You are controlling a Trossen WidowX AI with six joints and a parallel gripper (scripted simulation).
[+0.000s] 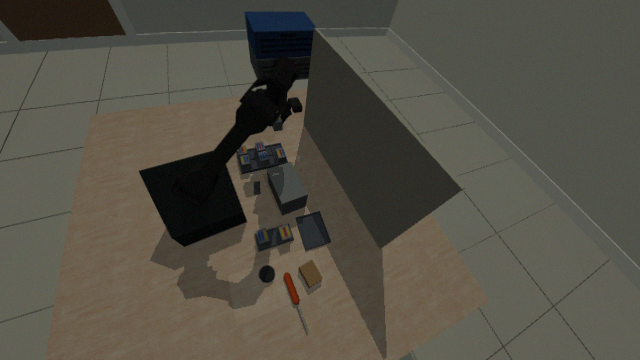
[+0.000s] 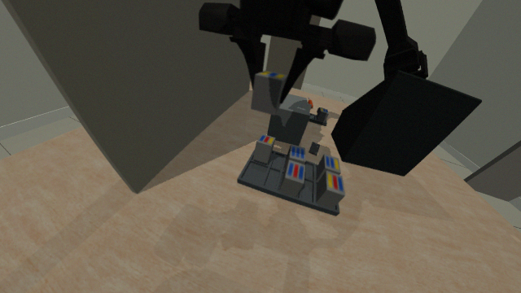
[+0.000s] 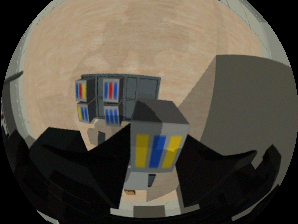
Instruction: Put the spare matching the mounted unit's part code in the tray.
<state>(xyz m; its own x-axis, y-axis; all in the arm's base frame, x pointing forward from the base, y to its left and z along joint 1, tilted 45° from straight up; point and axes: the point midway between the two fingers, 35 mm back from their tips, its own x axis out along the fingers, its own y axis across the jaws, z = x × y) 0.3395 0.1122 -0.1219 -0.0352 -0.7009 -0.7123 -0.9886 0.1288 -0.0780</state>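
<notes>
Now: gripper tip 4 cm past the flat dark tray, 40 cm to the left of it and 16 cm above it. Round my gripper tip: tall grey panel 18 cm ahead, 24 cm to the right, 6 cm above; then mounted unit 6 cm behind, 21 cm to the right, 11 cm below; then black puck 25 cm behind, 46 cm to the right, 15 cm below.
</notes>
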